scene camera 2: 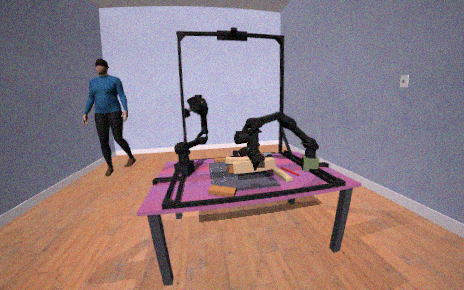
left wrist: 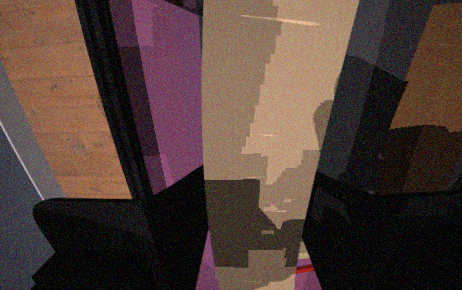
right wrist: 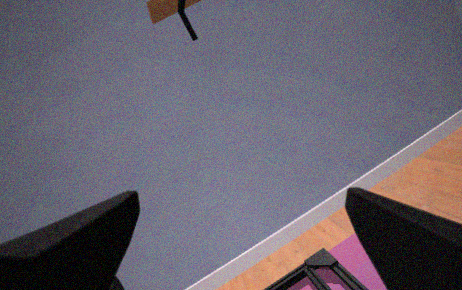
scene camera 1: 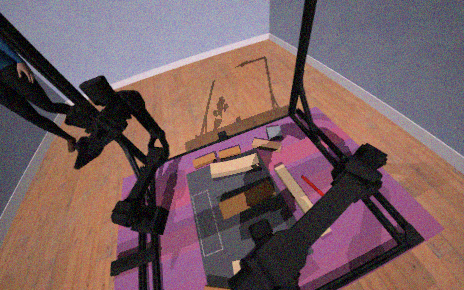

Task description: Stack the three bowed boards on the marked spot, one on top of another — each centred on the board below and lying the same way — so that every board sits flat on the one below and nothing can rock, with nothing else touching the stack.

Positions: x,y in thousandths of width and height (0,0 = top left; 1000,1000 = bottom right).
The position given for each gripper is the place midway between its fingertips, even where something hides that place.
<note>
The right gripper (scene camera 1: 178,557) is open, holding nothing. Further things: the left gripper (left wrist: 538,567) and an orange-brown bowed board (scene camera 1: 516,702).
The orange-brown bowed board also shows in the left wrist view (left wrist: 897,553). The right gripper is seen too in the right wrist view (right wrist: 525,688). The right wrist view misses the orange-brown bowed board: it is out of frame.
</note>
